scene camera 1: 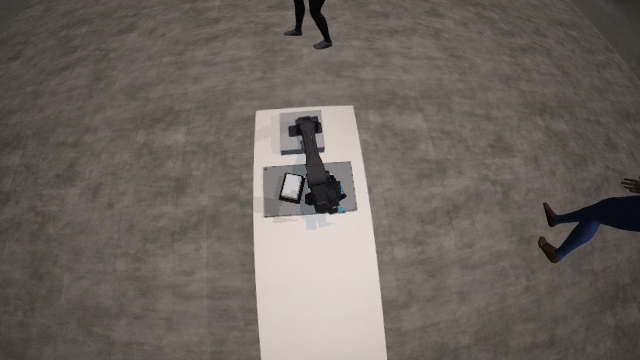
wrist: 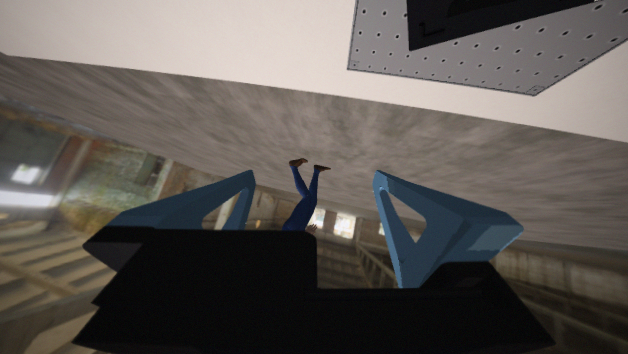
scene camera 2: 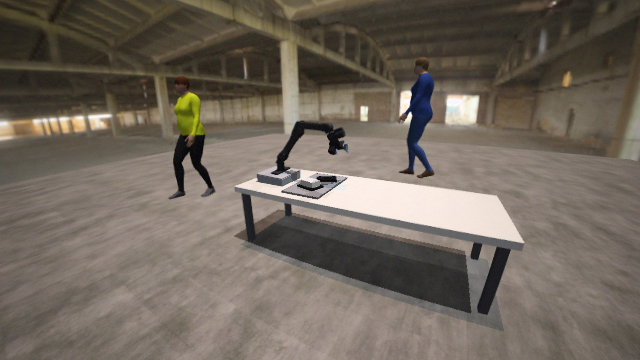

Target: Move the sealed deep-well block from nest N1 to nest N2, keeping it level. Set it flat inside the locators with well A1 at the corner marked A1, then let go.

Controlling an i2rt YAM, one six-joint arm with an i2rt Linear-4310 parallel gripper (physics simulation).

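Frame: origin at the arm's base, x ahead, y left, z up, level; centimetres.
Where they show: gripper, between the fingertips: (scene camera 1: 344, 202) (wrist: 314, 176) (scene camera 2: 342, 153); arm's base, origin of its link: (scene camera 2: 281, 170).
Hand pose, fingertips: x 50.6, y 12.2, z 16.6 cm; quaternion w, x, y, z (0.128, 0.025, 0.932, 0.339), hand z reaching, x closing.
Each offset is from my fingertips to the centre of the thing. Level surfaces: height alone.
The white deep-well block {dx -16.8, dy -23.7, dz -19.3 cm} (scene camera 1: 293, 186) (scene camera 2: 310, 183) sits in a black nest, near one end of the grey perforated plate (scene camera 1: 272, 210) (scene camera 2: 300, 192) (wrist: 370, 43). A second black nest {dx -12.8, dy -2.5, dz -21.6 cm} (scene camera 2: 327, 178) (wrist: 425, 40) stands on the plate's other side, partly cut off in the wrist view and largely hidden under the arm in scene camera 1. The nest labels and corner A1 are too small to read. My gripper (scene camera 1: 342, 200) (scene camera 2: 346, 147) (wrist: 314, 176) is open and empty, high above the plate, its blue fingers wide apart and pointing roughly sideways, well away from the block.
The arm's grey base block (scene camera 1: 287, 146) (scene camera 2: 270, 178) stands at the table's end, beside the plate. The long white table {dz -23.8 cm} (scene camera 1: 315, 280) (scene camera 2: 425, 205) extends beyond the plate. A person in blue (scene camera 2: 420, 115) (wrist: 302, 205) and a person in yellow (scene camera 2: 190, 115) stand away from the table.
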